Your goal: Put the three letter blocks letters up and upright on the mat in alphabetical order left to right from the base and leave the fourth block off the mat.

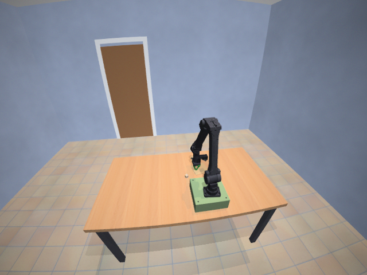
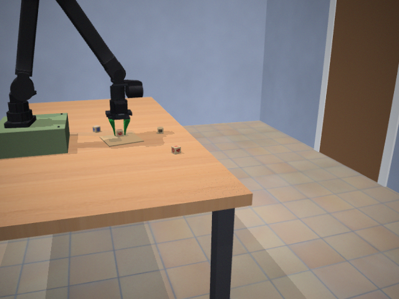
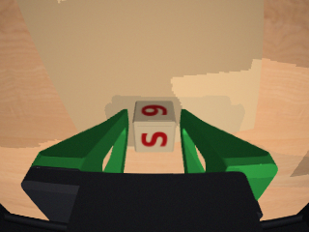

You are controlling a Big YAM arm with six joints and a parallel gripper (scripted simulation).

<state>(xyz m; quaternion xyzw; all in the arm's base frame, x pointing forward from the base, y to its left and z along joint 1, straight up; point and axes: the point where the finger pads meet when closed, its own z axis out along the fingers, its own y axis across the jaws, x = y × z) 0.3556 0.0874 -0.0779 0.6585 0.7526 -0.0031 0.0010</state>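
My hand is 40 mm to the left of the tan mat, 10 mm short of it and 10 mm above it.
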